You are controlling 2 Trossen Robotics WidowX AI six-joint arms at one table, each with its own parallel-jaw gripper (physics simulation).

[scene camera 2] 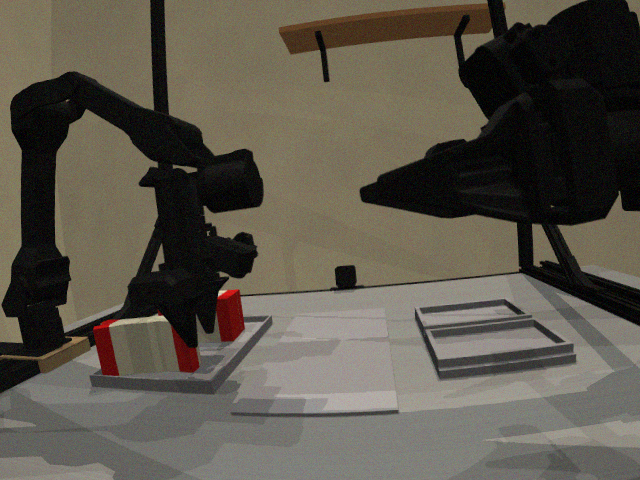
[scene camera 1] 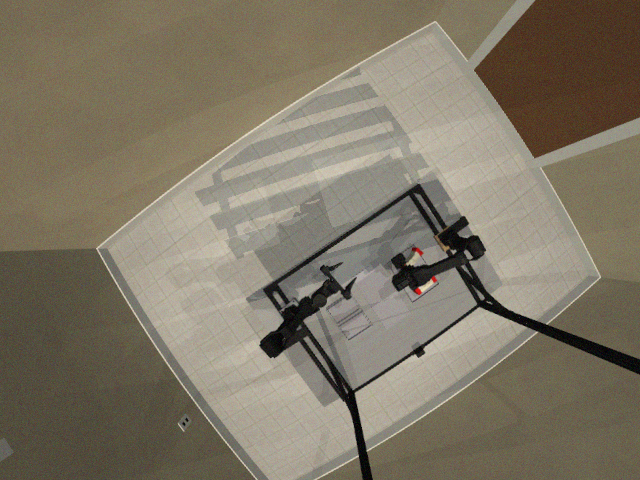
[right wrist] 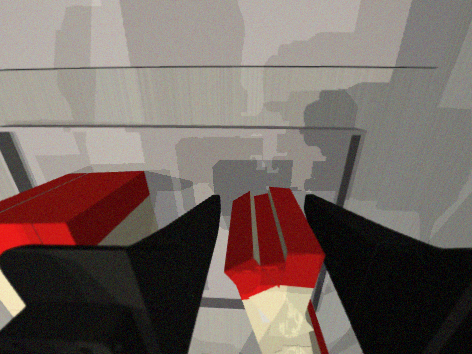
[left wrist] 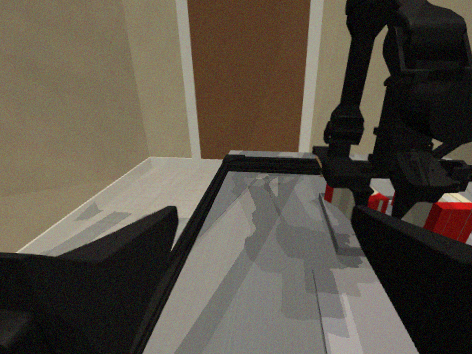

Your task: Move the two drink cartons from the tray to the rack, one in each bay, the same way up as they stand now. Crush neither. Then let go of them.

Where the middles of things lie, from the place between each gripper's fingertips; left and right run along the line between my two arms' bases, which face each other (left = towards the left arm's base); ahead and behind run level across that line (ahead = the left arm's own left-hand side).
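Pale grey mat (scene camera 2: 326, 364): from my left hand, 23 cm behind, 10 cm to the right, 19 cm below. Grey tray (scene camera 2: 219, 359), from my left hand: 19 cm behind, 19 cm below, 31 cm to the right.
Grey tray: my right hand 5 cm past it, 3 cm above, 6 cm to the left of it. Pale grey mat, from my right hand: 4 cm below, 14 cm to the left, 9 cm behind.
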